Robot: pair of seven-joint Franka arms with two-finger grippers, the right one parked.
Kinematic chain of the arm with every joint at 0, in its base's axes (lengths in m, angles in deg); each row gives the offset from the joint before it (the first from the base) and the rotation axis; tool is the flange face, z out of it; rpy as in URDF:
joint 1: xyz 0 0 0.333 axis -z
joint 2: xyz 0 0 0 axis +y
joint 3: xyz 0 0 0.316 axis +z
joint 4: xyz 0.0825 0 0 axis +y
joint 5: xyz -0.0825 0 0.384 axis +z
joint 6: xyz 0 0 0 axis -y
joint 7: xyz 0.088 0 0 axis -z
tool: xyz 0 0 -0.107 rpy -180 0 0
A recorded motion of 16 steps. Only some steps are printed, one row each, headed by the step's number.
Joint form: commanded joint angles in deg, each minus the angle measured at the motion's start. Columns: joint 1, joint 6, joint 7, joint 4, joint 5, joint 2, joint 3.
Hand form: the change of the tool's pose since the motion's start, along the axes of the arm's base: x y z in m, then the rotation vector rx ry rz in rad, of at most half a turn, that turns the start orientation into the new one. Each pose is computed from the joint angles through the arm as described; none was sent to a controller.
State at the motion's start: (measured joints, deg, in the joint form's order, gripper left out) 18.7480 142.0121 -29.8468 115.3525 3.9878 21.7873 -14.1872
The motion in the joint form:
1: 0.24 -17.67 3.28 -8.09 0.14 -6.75 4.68
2: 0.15 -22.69 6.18 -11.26 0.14 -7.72 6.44
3: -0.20 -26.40 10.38 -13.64 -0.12 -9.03 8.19
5: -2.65 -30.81 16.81 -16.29 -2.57 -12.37 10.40
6: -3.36 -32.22 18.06 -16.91 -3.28 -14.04 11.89
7: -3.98 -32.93 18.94 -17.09 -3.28 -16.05 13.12
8: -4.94 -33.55 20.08 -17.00 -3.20 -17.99 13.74
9: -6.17 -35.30 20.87 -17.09 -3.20 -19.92 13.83
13: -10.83 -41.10 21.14 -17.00 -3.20 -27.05 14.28
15: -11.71 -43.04 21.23 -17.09 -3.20 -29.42 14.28
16: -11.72 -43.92 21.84 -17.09 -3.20 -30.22 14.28
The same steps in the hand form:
1: 0.0333 0.0394 0.1016 0.0866 0.0143 0.0204
2: 0.0446 0.0566 0.1291 0.1081 0.0224 0.0051
3: 0.0536 0.0769 0.1565 0.1185 0.0201 -0.0267
5: 0.0637 0.1229 0.2073 0.0893 0.0054 -0.0393
6: 0.0652 0.1453 0.2279 0.0799 -0.0063 -0.0184
7: 0.0636 0.1655 0.2495 0.0773 -0.0315 -0.0005
8: 0.0599 0.1834 0.2680 0.0765 -0.0529 0.0079
9: 0.0531 0.1990 0.2856 0.0775 -0.0574 0.0178
13: 0.0207 0.2562 0.3449 0.0767 -0.0754 0.1046
15: 0.0063 0.2665 0.3643 0.0758 -0.0838 0.1192
16: 0.0006 0.2673 0.3701 0.0771 -0.0830 0.1090

